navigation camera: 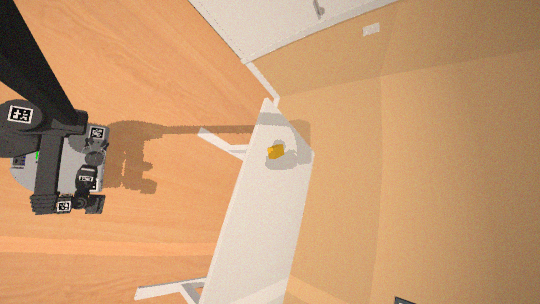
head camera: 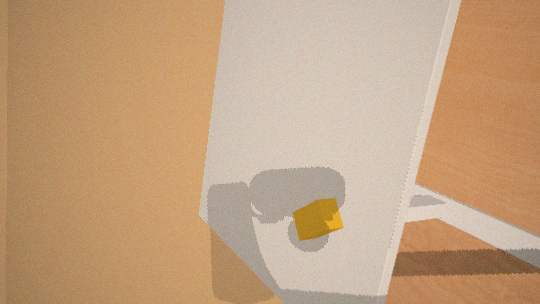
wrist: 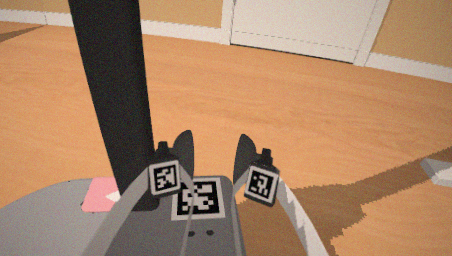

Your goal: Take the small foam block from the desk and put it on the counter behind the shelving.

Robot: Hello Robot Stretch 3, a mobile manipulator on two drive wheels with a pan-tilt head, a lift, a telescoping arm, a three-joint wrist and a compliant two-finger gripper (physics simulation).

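Pixels of known places: gripper, fingertip midpoint: (navigation camera: pixel 98 138); robot's base, origin of the base link: (navigation camera: pixel 94 157).
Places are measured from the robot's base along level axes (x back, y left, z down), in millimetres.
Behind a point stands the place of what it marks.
Observation:
The small foam block (head camera: pixel 316 221) {x -697, y 122, z -766 mm} (navigation camera: pixel 276 151) {x -695, y 120, z -765 mm} is yellow-orange and sits on the white desk (head camera: pixel 325 100) {x -717, y -119, z -720 mm} (navigation camera: pixel 260 220) {x -659, y -255, z -720 mm}, near one end of its top. Grey shadows of the robot fall on the desk around it. My gripper (navigation camera: pixel 96 144) {x -10, y 100, z -262 mm} (wrist: pixel 214 149) {x -10, y 100, z -262 mm} is open and empty. It is folded in over the robot's base, well away from the desk and block. The block does not show in the wrist view. The counter and the shelving do not show in these views.
White desk legs (head camera: pixel 480 225) (navigation camera: pixel 217 141) reach out over the wood floor on the robot's side. A tan wall (head camera: pixel 100 150) {x -1331, y -31, z -1032 mm} (navigation camera: pixel 450 175) {x -1357, y 52, z -1650 mm} runs behind the desk. A white door (navigation camera: pixel 280 17) {x -821, y 1201, z -626 mm} (wrist: pixel 300 25) stands past the desk's near end. The black mast (wrist: pixel 112 90) rises beside the gripper.

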